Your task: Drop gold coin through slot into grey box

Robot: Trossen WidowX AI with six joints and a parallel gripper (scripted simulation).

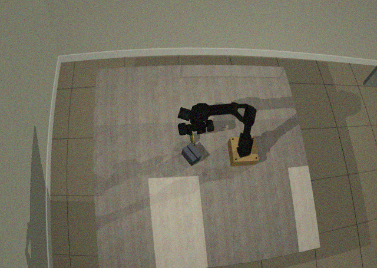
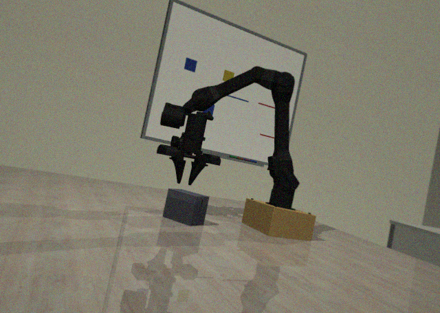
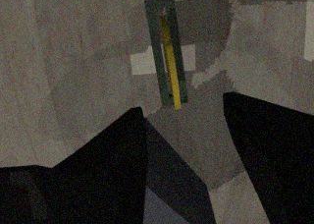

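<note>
Right now my gripper tip is 60 mm above the gold coin.
</note>
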